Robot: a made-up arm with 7 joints.
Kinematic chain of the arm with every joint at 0, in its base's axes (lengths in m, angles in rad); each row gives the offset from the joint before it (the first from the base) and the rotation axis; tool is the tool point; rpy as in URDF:
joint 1: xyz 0 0 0.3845 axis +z
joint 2: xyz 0 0 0 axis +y
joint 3: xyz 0 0 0.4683 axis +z
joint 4: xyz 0.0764 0 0 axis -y
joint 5: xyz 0.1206 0 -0.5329 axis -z
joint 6: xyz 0 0 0 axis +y
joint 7: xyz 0.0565 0 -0.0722 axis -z
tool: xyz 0 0 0 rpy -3.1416 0 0
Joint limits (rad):
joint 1: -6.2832..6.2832
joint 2: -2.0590..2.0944
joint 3: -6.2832..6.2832
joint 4: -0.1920..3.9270
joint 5: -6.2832..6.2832
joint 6: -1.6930..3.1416
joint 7: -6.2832..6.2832
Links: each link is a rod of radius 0.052 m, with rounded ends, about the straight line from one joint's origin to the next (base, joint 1, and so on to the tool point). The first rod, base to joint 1, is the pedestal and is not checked.
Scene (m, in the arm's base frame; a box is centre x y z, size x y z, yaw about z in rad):
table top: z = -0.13
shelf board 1: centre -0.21 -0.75 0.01 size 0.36 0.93 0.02 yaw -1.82
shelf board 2: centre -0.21 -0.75 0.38 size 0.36 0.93 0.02 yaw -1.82
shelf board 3: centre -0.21 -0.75 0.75 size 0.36 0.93 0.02 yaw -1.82
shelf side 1: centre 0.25 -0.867 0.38 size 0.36 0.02 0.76 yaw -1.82
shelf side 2: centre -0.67 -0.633 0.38 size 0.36 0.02 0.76 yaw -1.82
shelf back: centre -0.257 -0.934 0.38 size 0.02 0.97 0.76 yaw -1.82
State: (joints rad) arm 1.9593 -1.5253 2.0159 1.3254 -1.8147 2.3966 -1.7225
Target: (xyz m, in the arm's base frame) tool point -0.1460 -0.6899 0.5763
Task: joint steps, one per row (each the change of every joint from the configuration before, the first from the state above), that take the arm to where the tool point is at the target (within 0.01 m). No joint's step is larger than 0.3 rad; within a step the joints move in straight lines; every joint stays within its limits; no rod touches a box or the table.
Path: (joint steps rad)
1: 0.0749 0.0177 0.0400 -0.2456 0.0486 0.0383 0.0000
2: 0.0749 0.0177 0.0400 -0.2456 0.0486 0.0383 0.0000
3: 0.0748 0.0177 0.0401 -0.2457 0.0486 0.0383 0.0000
4: 0.2017 0.0066 -0.2686 -0.0295 0.0229 0.0439 0.0000
5: 0.2016 0.0066 -0.2685 -0.0296 0.0230 0.0440 0.0000
6: 0.2016 0.0067 -0.2685 -0.0295 0.0229 0.0439 0.0000
7: -0.1368 0.0499 0.0803 0.2318 -0.0508 -0.0459 0.0000
8: -0.1368 0.0500 0.0804 0.2318 -0.0508 -0.0458 0.0000
9: -0.1367 0.0499 0.0803 0.2318 -0.0509 -0.0459 0.0000

